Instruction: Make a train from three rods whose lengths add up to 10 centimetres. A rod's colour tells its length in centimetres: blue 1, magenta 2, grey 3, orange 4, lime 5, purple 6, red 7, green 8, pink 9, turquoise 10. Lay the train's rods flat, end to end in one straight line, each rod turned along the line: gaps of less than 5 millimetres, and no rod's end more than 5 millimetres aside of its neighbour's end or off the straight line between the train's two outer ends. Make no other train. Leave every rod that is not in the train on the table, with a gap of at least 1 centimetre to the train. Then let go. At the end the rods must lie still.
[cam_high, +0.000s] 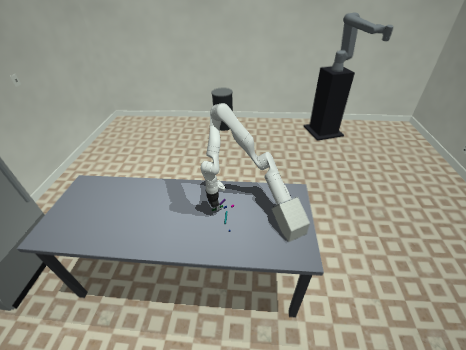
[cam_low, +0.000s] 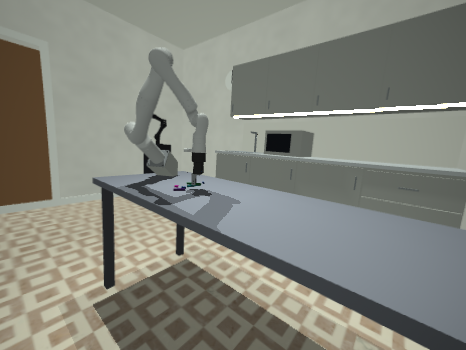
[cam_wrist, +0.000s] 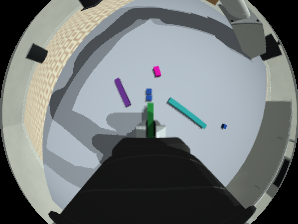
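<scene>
Now: hand 70 mm to the left of the purple rod, 50 mm past it and 40 mm above it. From my hand the other things lie so: magenta rod (100 mm behind, 40 mm below, 10 mm to the right); turquoise rod (70 mm to the left, 40 mm below, 40 mm behind); green rod (10 mm below).
</scene>
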